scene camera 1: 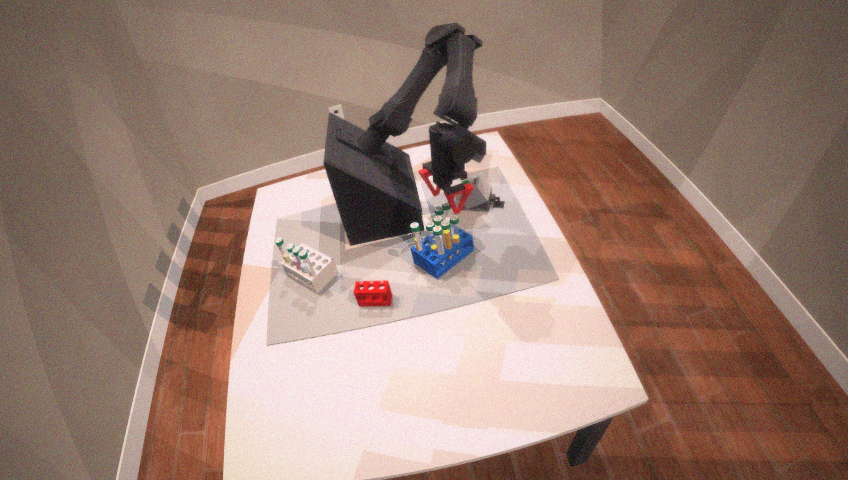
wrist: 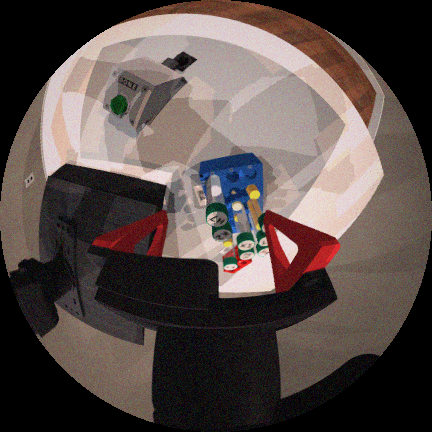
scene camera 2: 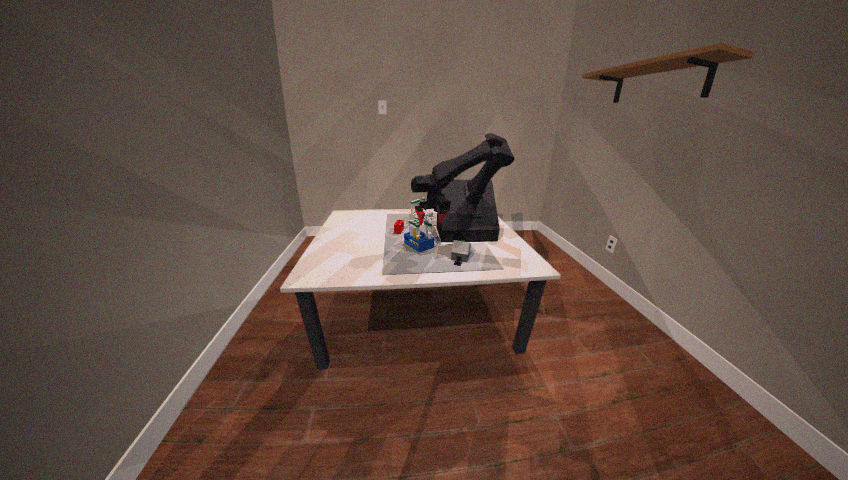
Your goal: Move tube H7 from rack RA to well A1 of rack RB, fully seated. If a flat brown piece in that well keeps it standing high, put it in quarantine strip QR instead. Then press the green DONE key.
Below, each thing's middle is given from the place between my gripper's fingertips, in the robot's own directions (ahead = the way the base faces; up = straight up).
Labels:
I see my gripper 130 mm past the grey DONE button box point(scene camera 1: 480, 198), 110 mm to the right of it and 80 mm above it.

